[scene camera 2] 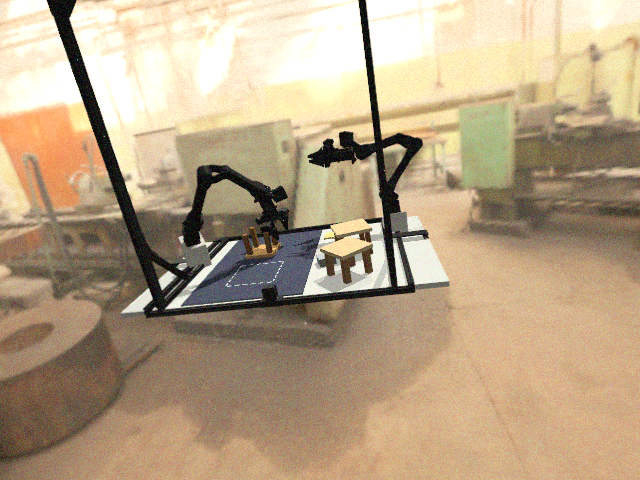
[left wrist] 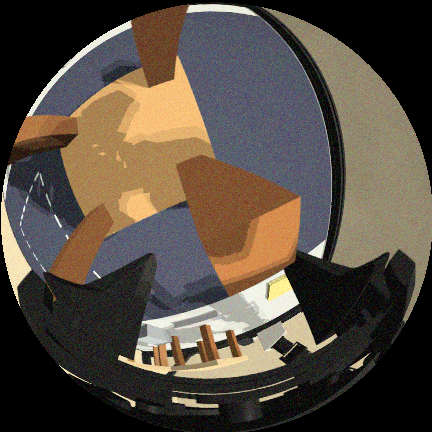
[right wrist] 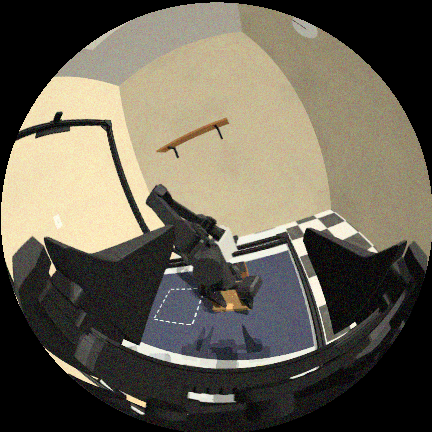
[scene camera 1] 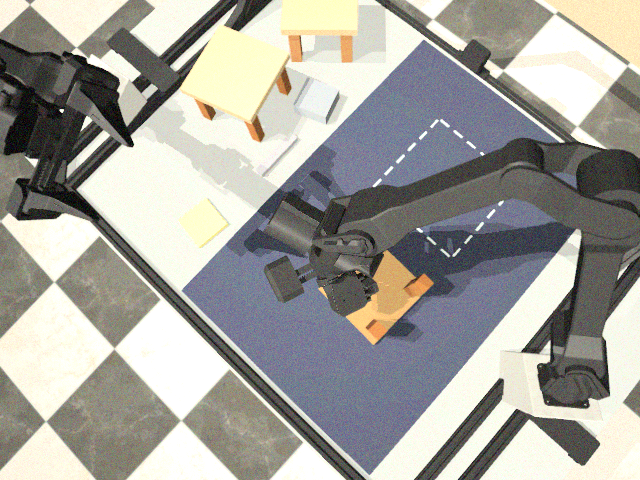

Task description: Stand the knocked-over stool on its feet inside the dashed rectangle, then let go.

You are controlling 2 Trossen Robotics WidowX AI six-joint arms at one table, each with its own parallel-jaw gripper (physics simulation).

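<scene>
The knocked-over wooden stool lies upside down, its seat on the blue mat and its legs up. It is outside the dashed rectangle, which the left arm partly hides in scene camera 1. My left gripper is open, low at the stool's far side in scene camera 2. In the left wrist view one leg shows between its spread fingers, not gripped; its fingertips are hidden in scene camera 1. My right gripper is open and empty, high above the table, away from the stool.
Two other stools stand upright on the white table beside the mat. A grey-blue box, a thin pale bar and a yellow block lie near them. Black frame rails edge the table.
</scene>
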